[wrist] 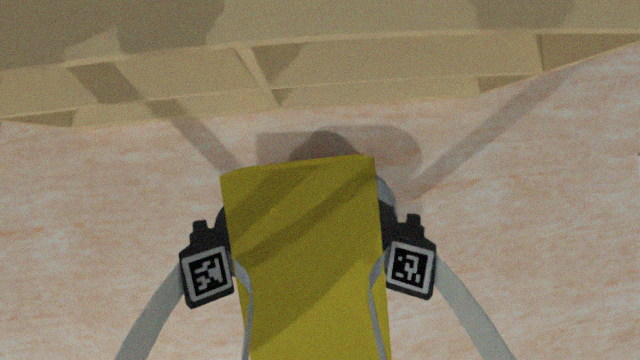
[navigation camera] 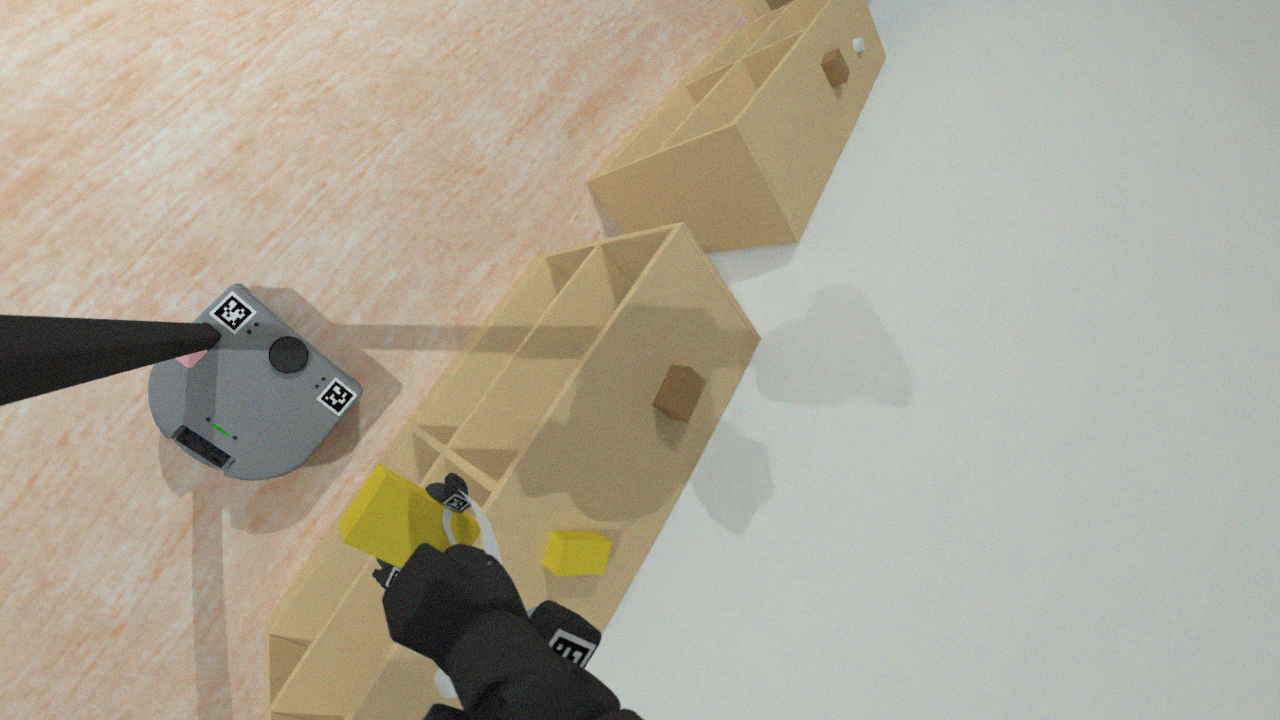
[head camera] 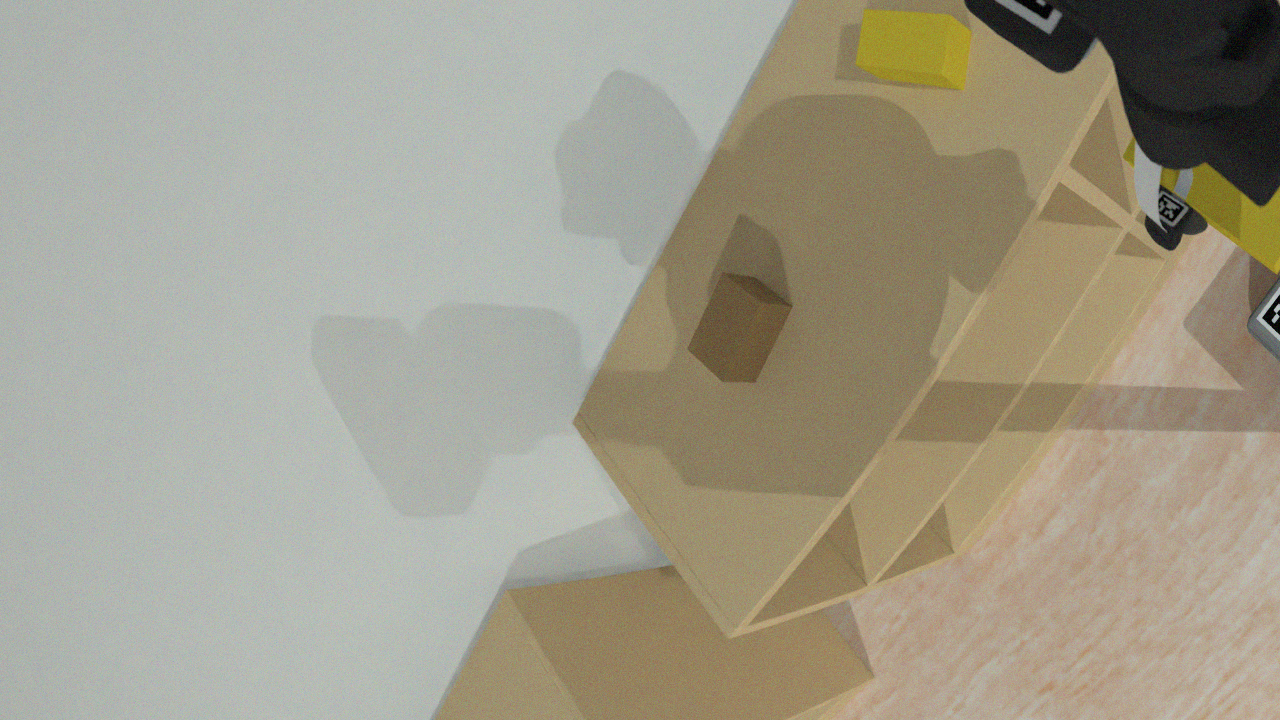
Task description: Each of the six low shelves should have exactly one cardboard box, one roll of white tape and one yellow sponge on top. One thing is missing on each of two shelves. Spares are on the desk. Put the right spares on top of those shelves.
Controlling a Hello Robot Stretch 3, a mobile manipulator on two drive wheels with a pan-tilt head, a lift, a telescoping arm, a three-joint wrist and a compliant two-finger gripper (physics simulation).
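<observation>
My gripper (navigation camera: 418, 531) (wrist: 308, 224) is shut on a yellow sponge (head camera: 1248, 214) (navigation camera: 384, 514) (wrist: 310, 250), held above the floor at the open front of the near low shelf (head camera: 787, 447) (navigation camera: 572, 438) (wrist: 350, 17). On that shelf's top are a brown cardboard box (head camera: 738, 326) (navigation camera: 678, 392), another yellow sponge (head camera: 911, 49) (navigation camera: 577, 552) and a white tape roll (navigation camera: 444, 684), partly hidden by the arm. The neighbouring low shelf (head camera: 698, 626) (navigation camera: 760, 134) bears a cardboard box (navigation camera: 835, 68) and a white tape roll (navigation camera: 858, 44); no sponge shows on it. The desk does not show.
My round grey base (navigation camera: 259, 402) stands on the pinkish floor (navigation camera: 313, 134) in front of the near shelf. A pale wall (head camera: 268, 223) (navigation camera: 1074, 358) runs behind the shelves. A corner of a further shelf (navigation camera: 759, 7) shows at the top edge of the navigation view.
</observation>
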